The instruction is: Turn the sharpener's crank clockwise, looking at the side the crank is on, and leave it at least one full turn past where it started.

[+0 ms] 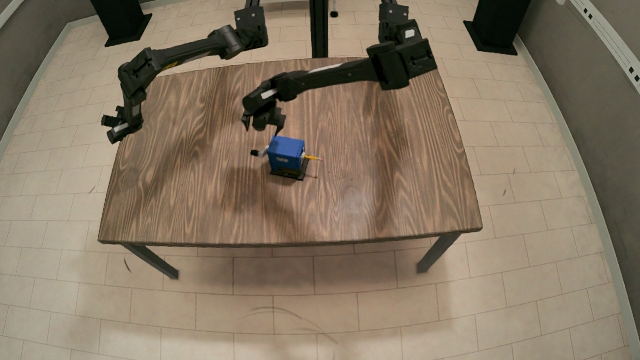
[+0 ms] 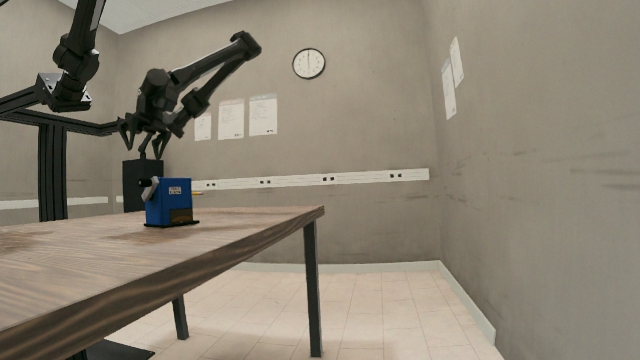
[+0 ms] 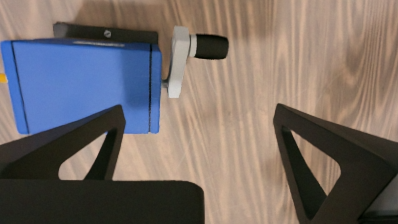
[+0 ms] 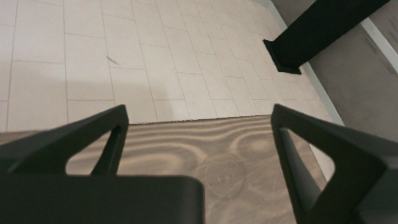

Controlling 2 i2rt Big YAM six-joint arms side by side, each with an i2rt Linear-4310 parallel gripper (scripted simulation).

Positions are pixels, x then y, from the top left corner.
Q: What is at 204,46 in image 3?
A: A crank.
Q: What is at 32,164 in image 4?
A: The right gripper.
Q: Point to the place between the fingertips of the left gripper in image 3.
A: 199,112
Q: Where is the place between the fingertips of the left gripper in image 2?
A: At 144,154
